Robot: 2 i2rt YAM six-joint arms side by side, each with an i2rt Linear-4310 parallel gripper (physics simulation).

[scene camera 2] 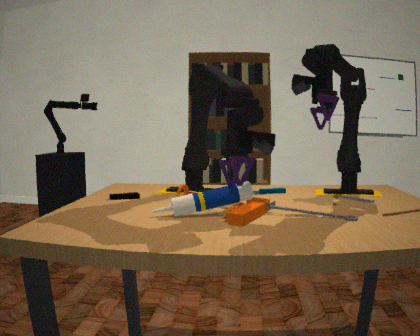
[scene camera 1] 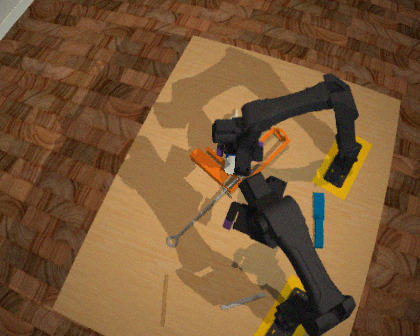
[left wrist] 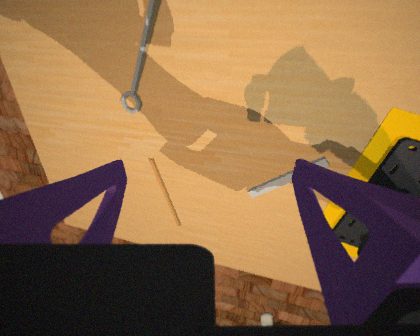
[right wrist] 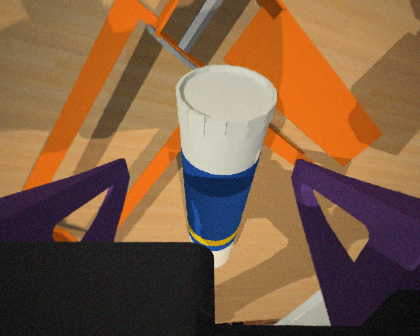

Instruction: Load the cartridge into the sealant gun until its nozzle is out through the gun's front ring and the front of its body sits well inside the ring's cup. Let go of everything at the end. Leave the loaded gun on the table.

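Frame: origin at the left arm's base, x up, y right, z ahead, level; metres.
Seen in the pictures: left gripper, fingertip midpoint: [scene camera 2: 323,125] [scene camera 1: 245,228] [left wrist: 209,169]; right gripper, fingertip midpoint: [scene camera 2: 234,186] [right wrist: 210,168]; left arm's base at its link origin: [scene camera 2: 348,192] [scene camera 1: 288,319]; right arm's base at its link origin: [scene camera 1: 343,162].
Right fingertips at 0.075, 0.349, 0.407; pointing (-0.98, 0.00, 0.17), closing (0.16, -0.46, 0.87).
Offsets run from my right fingertips to a thing's top centre, as dx, dy, dz. "spot": to the spot under its first point.
The white and blue cartridge [scene camera 1: 230,165] [scene camera 2: 215,199] [right wrist: 220,195] lies tilted, its rear end raised over the back of the orange gun @[spot: -0.042, -0.054, +0.075] [scene camera 1: 207,164] [scene camera 2: 248,211] [right wrist: 315,95], its nozzle low and outside the gun's front ring @[spot: -0.055, +0.184, -0.076] [scene camera 1: 281,134] [scene camera 2: 183,189]. The gun lies on its side, its grey rod @[-0.049, -0.174, -0.003] [scene camera 1: 197,218] [scene camera 2: 315,212] [left wrist: 140,65] drawn back. My right gripper [scene camera 2: 239,183] [right wrist: 210,168] is open above the cartridge, one finger on each side of it in the right wrist view; its arm hides much of the cartridge in scene camera 1. My left gripper [scene camera 2: 321,126] [left wrist: 209,169] is open and empty, high above the table.
A blue tool @[-0.059, -0.018, -0.332] [scene camera 1: 318,220] [scene camera 2: 271,190] lies between the arm bases. A grey bar @[-0.066, -0.369, -0.259] [scene camera 1: 243,301] [left wrist: 280,181] and a thin wooden stick @[-0.068, -0.497, -0.058] [scene camera 1: 165,300] [left wrist: 165,192] lie near the left arm. A black block @[-0.060, +0.399, -0.101] [scene camera 2: 124,196] lies at the left in scene camera 2.
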